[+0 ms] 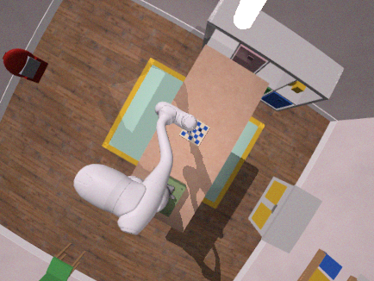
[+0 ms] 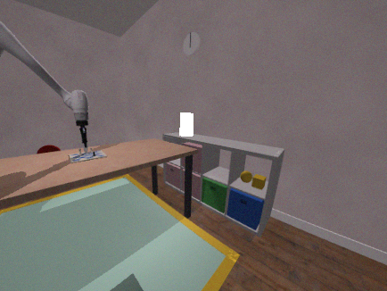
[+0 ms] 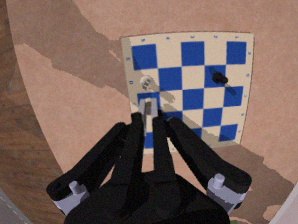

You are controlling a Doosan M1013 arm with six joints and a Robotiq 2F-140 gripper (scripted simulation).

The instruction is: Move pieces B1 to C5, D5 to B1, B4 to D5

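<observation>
Right now my hand is 10 mm past the chessboard, 80 mm to the left of it and 50 mm above it. From my hand the other things lie so: dark chess piece: 20 mm ahead, 120 mm to the right, 40 mm below.
</observation>
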